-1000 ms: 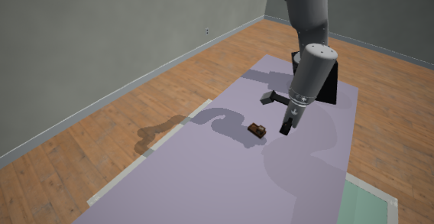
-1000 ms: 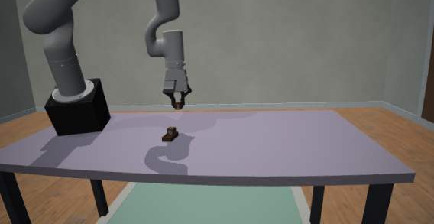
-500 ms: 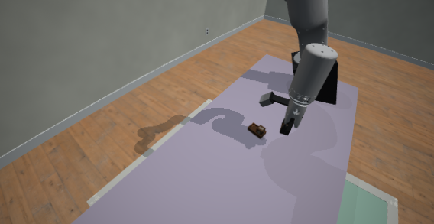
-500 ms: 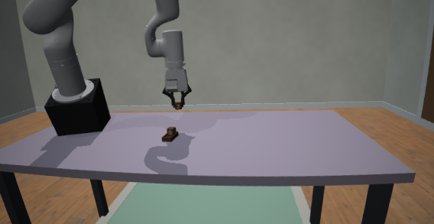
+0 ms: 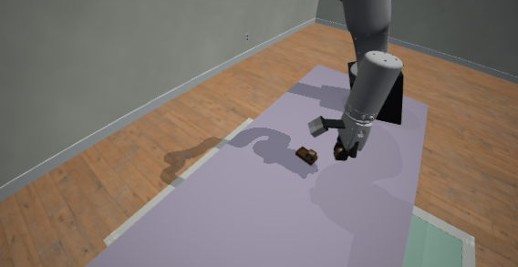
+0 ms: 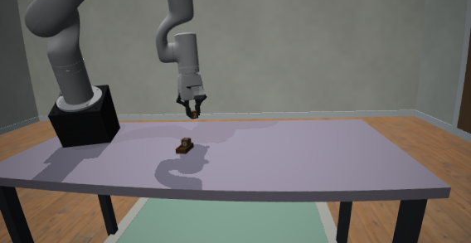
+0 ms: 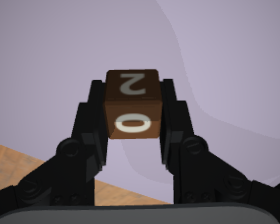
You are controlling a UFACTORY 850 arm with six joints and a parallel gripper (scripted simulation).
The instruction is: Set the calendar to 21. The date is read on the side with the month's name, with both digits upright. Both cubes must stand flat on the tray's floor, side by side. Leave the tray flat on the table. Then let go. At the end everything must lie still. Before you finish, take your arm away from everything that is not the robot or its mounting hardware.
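Now: hand 1 cm above the brown cube. The rest, counted from my hand: digit cube: 10 cm below, 9 cm to the right, 3 cm behind; then brown tray: 12 cm below, 10 cm to the right, 4 cm behind.
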